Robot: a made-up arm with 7 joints.
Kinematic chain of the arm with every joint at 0, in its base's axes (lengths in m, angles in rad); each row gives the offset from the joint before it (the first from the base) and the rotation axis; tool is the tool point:
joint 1: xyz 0 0 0 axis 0 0.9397 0.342
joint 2: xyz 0 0 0 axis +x
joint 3: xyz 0 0 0 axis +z
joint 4: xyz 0.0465 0 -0.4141 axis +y
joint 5: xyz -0.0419 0 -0.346 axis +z
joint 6: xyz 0 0 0 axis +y
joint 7: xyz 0 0 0 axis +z
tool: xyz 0 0 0
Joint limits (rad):
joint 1: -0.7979..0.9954
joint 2: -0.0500..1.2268
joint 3: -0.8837..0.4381
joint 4: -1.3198..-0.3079
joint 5: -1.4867..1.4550
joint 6: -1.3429..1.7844
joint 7: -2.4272..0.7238
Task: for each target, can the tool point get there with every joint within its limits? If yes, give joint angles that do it. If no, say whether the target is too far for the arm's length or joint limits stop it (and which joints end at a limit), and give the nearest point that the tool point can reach.
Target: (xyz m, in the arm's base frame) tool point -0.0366 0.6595 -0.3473
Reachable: yes | joints 0.4942 1.0900 0.1298 -0.6802 0.5221 1.5179 -0.9823
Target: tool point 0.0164 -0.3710 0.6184
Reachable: no: joint limits stop it (at a limit: joint 1, joint 2, joint 4) | nearest point 0.5249 -0.3405 -0.1966 | short by 0.961 m
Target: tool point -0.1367 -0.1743 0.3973
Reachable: no: joint limits stop it (at a limit: joint 1, joint 2, joint 3, joint 4) | nearest point 0.3953 0.4566 0.2557 | short by 0.837 m
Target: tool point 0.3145 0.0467 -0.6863
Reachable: yes | joints -0.1887 0.1320 -0.1812 -0.5387 0.1276 0.5551 -2.0802
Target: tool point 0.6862 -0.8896 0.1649
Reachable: no: too far | nearest point 0.4935 -0.3727 -0.2184 | short by 0.672 m
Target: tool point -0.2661 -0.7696 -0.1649
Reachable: no: too far | nearest point -0.1962 -0.3064 -0.5456 | short by 0.604 m
